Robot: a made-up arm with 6 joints.
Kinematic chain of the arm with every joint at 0, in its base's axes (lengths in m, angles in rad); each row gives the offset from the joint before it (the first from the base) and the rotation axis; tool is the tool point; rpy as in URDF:
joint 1: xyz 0 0 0.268 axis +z
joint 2: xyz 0 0 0 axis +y
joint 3: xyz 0.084 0 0.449 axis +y
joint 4: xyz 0.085 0 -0.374 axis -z
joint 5: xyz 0 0 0 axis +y
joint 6: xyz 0.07 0 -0.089 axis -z
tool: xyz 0 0 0 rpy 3.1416 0 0
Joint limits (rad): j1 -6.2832..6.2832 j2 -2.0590..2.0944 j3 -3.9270..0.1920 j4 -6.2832..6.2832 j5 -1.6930..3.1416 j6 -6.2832..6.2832
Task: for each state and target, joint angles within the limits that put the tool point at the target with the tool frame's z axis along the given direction. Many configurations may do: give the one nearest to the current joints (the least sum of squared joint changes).
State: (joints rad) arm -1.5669 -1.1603 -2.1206 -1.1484 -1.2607 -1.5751
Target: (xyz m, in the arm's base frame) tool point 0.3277 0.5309 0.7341 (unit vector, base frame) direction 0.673 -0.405 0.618
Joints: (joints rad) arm -1.9609 -1.4036 -2.1812 -2.0178 -1.0383 -1.5751
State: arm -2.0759 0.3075 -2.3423 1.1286 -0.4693 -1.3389
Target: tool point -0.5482 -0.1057 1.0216 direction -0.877 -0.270 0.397
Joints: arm -2.9020 0.3050 -2.3885 0.4824 0.1170 -1.3389
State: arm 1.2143 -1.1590 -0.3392 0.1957 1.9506 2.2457
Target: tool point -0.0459 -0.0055 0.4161 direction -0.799 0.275 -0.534
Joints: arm 1.7677 -1.6803 -0.0319 0.8920 1.2168 2.2457
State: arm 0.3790 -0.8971 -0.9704 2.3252 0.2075 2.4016
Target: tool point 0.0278 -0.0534 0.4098 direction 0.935 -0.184 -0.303
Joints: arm -0.0732 -1.3163 -0.1011 2.5023 -0.1942 2.4016
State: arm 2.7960 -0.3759 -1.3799 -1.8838 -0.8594 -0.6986
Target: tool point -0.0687 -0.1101 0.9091 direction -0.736 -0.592 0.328
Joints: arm 3.1883 -0.7628 -1.3151 -1.7200 -0.5984 -0.6986
